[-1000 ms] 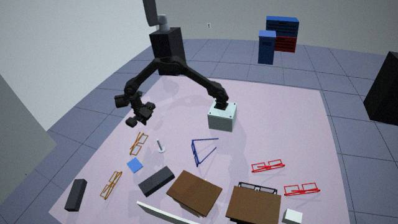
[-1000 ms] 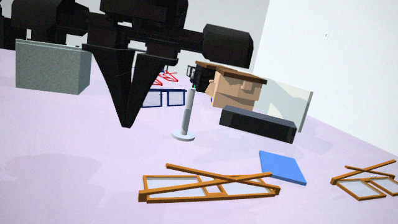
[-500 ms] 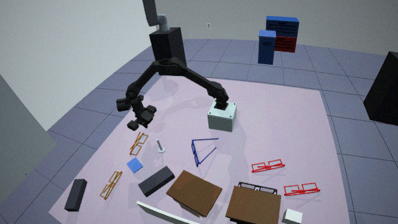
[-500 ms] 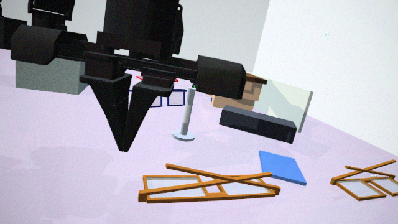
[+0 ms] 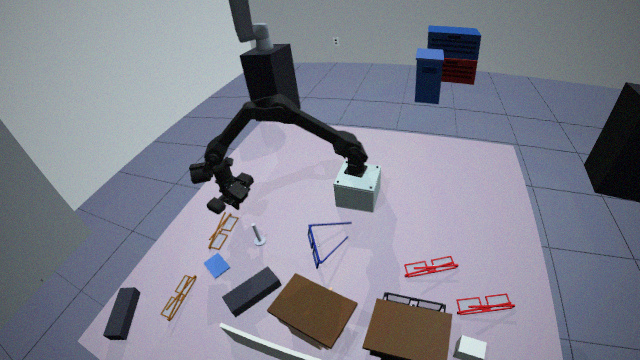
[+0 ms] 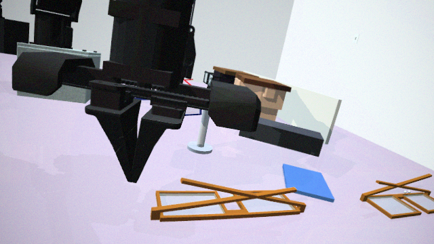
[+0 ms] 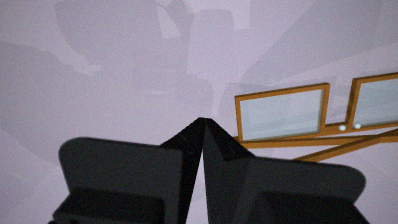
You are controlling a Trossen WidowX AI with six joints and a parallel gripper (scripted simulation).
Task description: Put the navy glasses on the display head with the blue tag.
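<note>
Now: the white post 15 cm to the left of my gripper tip and 8 cm ahead of it. Round my gripper tip: white panel: 57 cm to the left, 36 cm ahead, 3 cm above; blue tag: 22 cm ahead, 7 cm to the left, 2 cm below; display head: 45 cm to the left, 23 cm ahead, 4 cm above.
</note>
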